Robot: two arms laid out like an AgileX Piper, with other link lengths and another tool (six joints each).
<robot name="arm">
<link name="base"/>
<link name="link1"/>
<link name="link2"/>
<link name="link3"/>
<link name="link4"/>
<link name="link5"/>
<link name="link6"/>
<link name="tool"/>
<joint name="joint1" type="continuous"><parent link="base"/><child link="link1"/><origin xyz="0.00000 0.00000 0.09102"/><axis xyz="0 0 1"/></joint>
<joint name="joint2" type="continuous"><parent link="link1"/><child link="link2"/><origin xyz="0.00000 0.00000 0.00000"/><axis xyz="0 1 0"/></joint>
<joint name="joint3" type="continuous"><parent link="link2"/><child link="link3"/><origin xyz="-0.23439 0.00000 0.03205"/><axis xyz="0 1 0"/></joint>
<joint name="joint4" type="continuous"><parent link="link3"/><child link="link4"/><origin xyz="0.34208 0.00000 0.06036"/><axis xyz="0.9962 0 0.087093"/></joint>
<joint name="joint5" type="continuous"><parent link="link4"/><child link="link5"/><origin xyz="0.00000 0.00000 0.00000"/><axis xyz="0 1 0"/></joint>
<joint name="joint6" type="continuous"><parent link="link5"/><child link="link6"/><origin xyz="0.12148 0.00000 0.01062"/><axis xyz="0.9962 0 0.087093"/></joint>
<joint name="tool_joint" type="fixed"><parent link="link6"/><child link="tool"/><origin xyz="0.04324 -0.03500 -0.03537" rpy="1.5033 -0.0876 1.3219"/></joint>
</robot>
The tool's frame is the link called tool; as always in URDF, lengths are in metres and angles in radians. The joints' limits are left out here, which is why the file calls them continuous.
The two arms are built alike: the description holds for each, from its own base.
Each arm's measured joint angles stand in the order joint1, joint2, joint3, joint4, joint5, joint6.
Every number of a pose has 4 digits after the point.
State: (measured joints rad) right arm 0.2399 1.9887 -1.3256 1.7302 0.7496 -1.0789; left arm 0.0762 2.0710 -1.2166 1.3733 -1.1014 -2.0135
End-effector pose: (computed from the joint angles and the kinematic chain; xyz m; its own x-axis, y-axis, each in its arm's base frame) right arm 0.4785 0.2283 0.0314 -0.1333 0.6680 0.7321 0.8279 -0.3311 0.4528; left arm 0.4527 -0.1330 0.0512 0.3849 0.1392 -0.9124 0.8171 0.4083 0.4070
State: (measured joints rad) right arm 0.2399 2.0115 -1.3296 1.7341 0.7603 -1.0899; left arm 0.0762 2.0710 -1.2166 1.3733 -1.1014 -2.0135
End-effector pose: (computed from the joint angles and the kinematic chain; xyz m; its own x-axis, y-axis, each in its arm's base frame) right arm 0.4777 0.2291 0.0221 -0.1328 0.6671 0.7330 0.8356 -0.3224 0.4448; left arm 0.4527 -0.1330 0.0512 0.3849 0.1392 -0.9124 0.8171 0.4083 0.4070
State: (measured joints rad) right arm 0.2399 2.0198 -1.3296 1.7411 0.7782 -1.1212; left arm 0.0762 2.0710 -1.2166 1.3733 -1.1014 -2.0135
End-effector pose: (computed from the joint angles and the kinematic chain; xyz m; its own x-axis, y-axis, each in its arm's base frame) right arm 0.4770 0.2303 0.0194 -0.1587 0.6648 0.7300 0.8343 -0.3051 0.4592; left arm 0.4527 -0.1330 0.0512 0.3849 0.1392 -0.9124 0.8171 0.4083 0.4070
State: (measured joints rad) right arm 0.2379 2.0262 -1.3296 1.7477 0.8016 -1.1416; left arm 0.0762 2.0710 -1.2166 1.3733 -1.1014 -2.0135
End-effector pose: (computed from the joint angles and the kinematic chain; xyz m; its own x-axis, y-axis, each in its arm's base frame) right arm 0.4759 0.2313 0.0182 -0.1790 0.6557 0.7335 0.8353 -0.2926 0.4654; left arm 0.4527 -0.1330 0.0512 0.3849 0.1392 -0.9124 0.8171 0.4083 0.4070
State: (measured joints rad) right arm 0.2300 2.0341 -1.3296 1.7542 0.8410 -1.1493; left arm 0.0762 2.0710 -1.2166 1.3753 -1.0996 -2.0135
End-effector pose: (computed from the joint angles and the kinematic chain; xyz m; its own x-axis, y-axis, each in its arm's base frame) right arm 0.4738 0.2314 0.0178 -0.1928 0.6344 0.7486 0.8421 -0.2847 0.4581; left arm 0.4527 -0.1329 0.0508 0.3844 0.1416 -0.9123 0.8174 0.4071 0.4076
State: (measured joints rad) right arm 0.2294 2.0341 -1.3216 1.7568 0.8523 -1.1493; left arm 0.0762 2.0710 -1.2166 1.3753 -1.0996 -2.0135
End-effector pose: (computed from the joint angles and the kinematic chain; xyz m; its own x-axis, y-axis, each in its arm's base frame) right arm 0.4709 0.2318 0.0159 -0.1914 0.6278 0.7545 0.8475 -0.2820 0.4496; left arm 0.4527 -0.1329 0.0508 0.3844 0.1416 -0.9123 0.8174 0.4071 0.4076
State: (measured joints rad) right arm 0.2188 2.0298 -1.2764 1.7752 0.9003 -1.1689; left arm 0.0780 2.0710 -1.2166 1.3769 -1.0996 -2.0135
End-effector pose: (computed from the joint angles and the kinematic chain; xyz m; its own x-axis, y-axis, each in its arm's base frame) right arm 0.4587 0.2290 0.0069 -0.1865 0.6033 0.7754 0.8636 -0.2756 0.4222; left arm 0.4527 -0.1321 0.0506 0.3842 0.1429 -0.9121 0.8171 0.4072 0.4080
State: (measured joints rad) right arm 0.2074 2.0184 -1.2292 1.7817 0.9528 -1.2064; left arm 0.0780 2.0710 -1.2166 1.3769 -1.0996 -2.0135
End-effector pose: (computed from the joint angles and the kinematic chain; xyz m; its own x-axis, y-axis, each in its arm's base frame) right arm 0.4461 0.2253 0.0005 -0.2072 0.5836 0.7851 0.8722 -0.2533 0.4185; left arm 0.4527 -0.1321 0.0506 0.3842 0.1429 -0.9121 0.8171 0.4072 0.4080
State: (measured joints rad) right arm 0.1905 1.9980 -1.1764 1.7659 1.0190 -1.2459; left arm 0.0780 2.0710 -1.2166 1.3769 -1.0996 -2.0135
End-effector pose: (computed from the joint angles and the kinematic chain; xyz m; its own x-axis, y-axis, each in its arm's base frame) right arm 0.4307 0.2195 -0.0038 -0.2455 0.5622 0.7897 0.8796 -0.2133 0.4253; left arm 0.4527 -0.1321 0.0506 0.3842 0.1429 -0.9121 0.8171 0.4072 0.4080
